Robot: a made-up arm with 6 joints. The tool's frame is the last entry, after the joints. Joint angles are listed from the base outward. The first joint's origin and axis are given. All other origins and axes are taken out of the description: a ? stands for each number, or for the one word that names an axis. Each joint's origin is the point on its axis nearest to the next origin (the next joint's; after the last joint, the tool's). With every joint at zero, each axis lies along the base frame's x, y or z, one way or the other. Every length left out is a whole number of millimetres.
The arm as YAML. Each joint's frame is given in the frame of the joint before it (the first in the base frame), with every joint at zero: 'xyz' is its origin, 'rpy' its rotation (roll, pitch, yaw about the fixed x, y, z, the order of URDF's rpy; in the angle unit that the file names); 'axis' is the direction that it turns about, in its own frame. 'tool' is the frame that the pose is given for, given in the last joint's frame.
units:
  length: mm
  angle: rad
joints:
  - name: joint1
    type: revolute
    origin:
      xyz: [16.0, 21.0, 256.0]
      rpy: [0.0, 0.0, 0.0]
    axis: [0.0, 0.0, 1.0]
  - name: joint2
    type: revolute
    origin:
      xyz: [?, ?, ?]
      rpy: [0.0, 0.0, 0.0]
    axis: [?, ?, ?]
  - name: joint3
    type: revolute
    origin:
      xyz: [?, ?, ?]
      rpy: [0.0, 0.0, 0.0]
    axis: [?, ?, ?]
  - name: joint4
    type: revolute
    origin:
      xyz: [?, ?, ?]
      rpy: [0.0, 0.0, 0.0]
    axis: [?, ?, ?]
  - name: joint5
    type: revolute
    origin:
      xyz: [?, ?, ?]
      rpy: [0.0, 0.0, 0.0]
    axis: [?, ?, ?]
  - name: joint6
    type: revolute
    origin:
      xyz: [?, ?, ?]
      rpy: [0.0, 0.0, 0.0]
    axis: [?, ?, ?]
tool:
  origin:
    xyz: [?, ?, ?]
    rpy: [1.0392, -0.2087, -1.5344]
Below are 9 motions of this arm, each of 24 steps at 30 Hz.
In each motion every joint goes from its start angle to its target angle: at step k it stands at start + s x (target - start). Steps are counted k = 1, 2, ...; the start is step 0. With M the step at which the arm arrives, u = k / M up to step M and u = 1 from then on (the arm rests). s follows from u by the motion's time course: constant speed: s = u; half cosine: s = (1 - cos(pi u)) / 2; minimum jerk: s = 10 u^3 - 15 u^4 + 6 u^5.
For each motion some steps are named. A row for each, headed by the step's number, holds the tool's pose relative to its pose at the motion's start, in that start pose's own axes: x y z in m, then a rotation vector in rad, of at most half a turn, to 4 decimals.
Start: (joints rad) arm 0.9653 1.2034 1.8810 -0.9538 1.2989 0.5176
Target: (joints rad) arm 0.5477 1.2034 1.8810 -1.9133 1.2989 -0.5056
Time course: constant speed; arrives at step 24
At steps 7, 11, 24:
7: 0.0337 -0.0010 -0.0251 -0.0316 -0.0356 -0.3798
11: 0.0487 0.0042 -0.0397 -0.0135 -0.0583 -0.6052
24: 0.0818 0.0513 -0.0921 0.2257 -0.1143 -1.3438

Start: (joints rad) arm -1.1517 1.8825 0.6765 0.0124 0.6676 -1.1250
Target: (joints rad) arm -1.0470 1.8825 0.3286 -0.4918 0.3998 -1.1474
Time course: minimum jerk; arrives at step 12
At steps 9, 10, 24:
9: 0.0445 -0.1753 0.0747 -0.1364 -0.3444 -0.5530
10: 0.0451 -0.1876 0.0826 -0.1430 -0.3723 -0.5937
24: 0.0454 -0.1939 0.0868 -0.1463 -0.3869 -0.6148

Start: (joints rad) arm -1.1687 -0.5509 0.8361 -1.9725 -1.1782 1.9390
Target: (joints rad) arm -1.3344 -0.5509 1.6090 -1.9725 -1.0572 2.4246
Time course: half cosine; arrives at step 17
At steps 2, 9, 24:
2: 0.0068 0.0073 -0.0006 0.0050 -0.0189 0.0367
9: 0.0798 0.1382 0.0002 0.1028 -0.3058 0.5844
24: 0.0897 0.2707 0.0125 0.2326 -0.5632 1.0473

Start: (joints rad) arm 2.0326 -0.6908 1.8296 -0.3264 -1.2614 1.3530
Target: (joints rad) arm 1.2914 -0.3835 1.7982 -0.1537 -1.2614 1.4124
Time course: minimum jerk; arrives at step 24
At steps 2, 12, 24:
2: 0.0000 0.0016 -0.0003 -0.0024 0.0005 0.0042
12: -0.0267 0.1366 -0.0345 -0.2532 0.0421 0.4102
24: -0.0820 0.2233 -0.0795 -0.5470 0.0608 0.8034

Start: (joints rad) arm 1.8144 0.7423 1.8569 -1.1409 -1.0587 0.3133
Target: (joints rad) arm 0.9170 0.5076 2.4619 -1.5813 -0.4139 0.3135
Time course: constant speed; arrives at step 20
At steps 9, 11, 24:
9: -0.0506 0.0868 0.2208 0.4459 -0.3857 0.2270
11: -0.0788 0.1049 0.2587 0.5244 -0.4527 0.3002
24: -0.2475 0.1734 0.3437 0.7593 -0.6416 0.6918

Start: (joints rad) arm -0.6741 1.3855 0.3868 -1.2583 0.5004 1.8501
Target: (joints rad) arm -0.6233 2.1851 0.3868 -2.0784 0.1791 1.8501
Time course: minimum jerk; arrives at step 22
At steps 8, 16, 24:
8: -0.1113 -0.0518 -0.0093 -0.1718 0.2556 0.0377
16: -0.3175 -0.2102 0.0221 -0.6635 0.7304 -0.0103
24: -0.3497 -0.2462 0.0343 -0.7763 0.7976 -0.0465

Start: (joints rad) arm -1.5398 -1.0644 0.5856 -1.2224 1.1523 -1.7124
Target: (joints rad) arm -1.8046 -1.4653 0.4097 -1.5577 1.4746 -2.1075
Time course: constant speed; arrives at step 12
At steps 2, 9, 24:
2: -0.0146 -0.0312 -0.0081 0.0028 0.1056 -0.0597
9: -0.0680 -0.1427 -0.0094 -0.0010 0.4524 -0.2872
24: -0.0917 -0.1893 0.0026 -0.0056 0.5893 -0.3906

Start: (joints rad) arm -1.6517 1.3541 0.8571 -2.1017 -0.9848 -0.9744
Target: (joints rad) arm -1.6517 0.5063 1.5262 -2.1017 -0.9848 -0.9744
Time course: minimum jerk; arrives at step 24
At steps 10, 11, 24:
10: -0.0645 -0.1669 -0.1766 -0.3789 -0.1856 0.3137
11: -0.0687 -0.2133 -0.2091 -0.4616 -0.2261 0.3822
24: 0.0259 -0.6199 -0.3355 -1.0932 -0.5354 0.9052

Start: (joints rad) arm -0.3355 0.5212 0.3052 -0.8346 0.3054 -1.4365
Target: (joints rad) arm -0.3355 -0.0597 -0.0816 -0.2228 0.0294 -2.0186
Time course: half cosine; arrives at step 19
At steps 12, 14, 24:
12: -0.1610 -0.0434 0.0728 -0.1745 -0.0418 -0.0367
14: -0.1890 -0.0536 0.0909 -0.1905 -0.0559 -0.0412
24: -0.2197 -0.0662 0.1134 -0.2014 -0.0724 -0.0449

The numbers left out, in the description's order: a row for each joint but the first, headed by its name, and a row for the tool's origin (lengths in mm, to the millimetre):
joint2: xyz 12.0 -15.0 0.0, axis 0.0 1.0 0.0
joint3: xyz 16.0 0.0 327.0, axis 0.0 -1.0 0.0
joint4: xyz 354.0 0.0 12.0, axis -1.0 0.0 0.0
joint5: xyz 0.0 -166.0 -11.0, axis 0.0 -1.0 0.0
joint6: xyz 22.0 0.0 -25.0, axis -1.0 0.0 0.0
tool: xyz 0.0 -16.0 -17.0

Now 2 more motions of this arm.
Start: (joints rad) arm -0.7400 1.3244 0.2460 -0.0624 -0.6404 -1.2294
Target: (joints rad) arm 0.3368 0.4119 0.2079 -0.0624 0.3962 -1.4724
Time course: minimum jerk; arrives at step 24
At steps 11, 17, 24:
11: -0.1953 -0.2445 0.0459 0.2346 0.4570 0.6939
17: -0.2264 -0.5731 0.0603 0.0022 1.0365 1.3445
24: -0.1903 -0.6842 0.0701 -0.2017 1.2557 1.5193

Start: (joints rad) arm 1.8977 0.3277 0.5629 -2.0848 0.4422 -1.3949
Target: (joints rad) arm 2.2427 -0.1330 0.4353 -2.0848 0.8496 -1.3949
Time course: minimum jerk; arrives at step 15
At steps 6, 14, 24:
6: 0.0315 -0.0798 0.0359 -0.0223 0.0190 -0.0440
14: 0.0427 -0.2426 0.1272 -0.0268 0.0732 -0.1721
24: 0.0426 -0.2432 0.1276 -0.0267 0.0734 -0.1727

